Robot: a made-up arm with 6 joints.
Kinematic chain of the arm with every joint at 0, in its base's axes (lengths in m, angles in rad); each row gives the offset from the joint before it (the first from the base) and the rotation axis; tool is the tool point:
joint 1: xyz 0 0 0.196 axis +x
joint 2: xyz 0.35 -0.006 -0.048 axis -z
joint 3: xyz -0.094 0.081 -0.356 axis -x
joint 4: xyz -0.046 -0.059 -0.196 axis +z
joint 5: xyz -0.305 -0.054 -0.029 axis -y
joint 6: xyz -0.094 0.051 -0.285 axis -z
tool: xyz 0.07 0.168 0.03
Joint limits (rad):
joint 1: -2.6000..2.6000
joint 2: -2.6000..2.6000
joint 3: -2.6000..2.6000
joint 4: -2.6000..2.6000
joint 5: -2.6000..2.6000
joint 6: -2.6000..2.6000
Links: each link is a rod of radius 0.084 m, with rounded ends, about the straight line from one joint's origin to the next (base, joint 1, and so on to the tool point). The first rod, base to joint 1, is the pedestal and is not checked.
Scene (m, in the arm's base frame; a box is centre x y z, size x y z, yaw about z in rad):
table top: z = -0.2
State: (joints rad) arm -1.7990 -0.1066 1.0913 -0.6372 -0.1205 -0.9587
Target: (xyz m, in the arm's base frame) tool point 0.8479 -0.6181 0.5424
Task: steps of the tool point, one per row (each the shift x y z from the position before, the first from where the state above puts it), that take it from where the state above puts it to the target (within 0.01 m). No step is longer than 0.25 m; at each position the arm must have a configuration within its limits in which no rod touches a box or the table.
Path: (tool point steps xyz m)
1: -0.0991 -0.0373 -0.2029
2: 0.0194 -0.0288 -0.2076
3: 0.1122 -0.0157 -0.1624
4: 0.1620 0.0015 -0.0920
5: 0.1725 0.0171 -0.0193
6: 0.1594 0.0273 0.0432
7: 0.1391 0.0357 0.0940
8: 0.1197 0.0510 0.1352
9: 0.0986 0.0812 0.1655
10: 0.0682 0.1255 0.1786

